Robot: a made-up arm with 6 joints.
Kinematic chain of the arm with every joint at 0, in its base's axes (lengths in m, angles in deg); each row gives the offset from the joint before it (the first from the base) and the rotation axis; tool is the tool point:
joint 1: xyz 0 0 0.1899 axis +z
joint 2: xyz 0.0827 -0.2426 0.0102 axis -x
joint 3: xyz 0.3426 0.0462 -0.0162 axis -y
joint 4: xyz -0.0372 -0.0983 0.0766 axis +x
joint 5: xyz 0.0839 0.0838 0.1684 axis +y
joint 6: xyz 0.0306 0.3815 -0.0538 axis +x
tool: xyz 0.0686 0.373 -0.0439
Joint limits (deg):
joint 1: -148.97..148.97
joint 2: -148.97..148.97
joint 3: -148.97..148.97
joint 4: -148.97..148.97
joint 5: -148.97..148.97
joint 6: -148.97..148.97
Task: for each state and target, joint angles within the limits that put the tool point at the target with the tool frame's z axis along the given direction. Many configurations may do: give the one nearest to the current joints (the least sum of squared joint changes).
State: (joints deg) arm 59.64 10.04 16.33 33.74 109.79 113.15
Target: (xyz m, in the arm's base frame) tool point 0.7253 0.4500 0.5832 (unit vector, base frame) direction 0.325 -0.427 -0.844
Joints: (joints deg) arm 17.50 -15.14 -23.32 29.36 107.38 62.75
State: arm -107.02 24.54 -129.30 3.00 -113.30 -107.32
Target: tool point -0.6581 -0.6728 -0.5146 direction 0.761 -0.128 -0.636
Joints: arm -104.94 57.69 -121.03 0.72 -135.72 -70.96
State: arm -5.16 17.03 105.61 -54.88 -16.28 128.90
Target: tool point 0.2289 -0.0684 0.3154 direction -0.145 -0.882 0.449
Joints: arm -30.67 -11.94 60.52 -45.83 -53.89 148.97
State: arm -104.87 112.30 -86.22 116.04 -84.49 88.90
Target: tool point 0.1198 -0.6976 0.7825 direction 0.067 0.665 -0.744
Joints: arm -96.49 109.89 -91.14 137.94 -82.86 76.50
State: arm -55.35 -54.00 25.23 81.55 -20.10 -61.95
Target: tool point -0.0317 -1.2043 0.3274 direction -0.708 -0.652 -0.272
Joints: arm -54.52 -73.25 -20.55 101.74 -26.92 -66.43
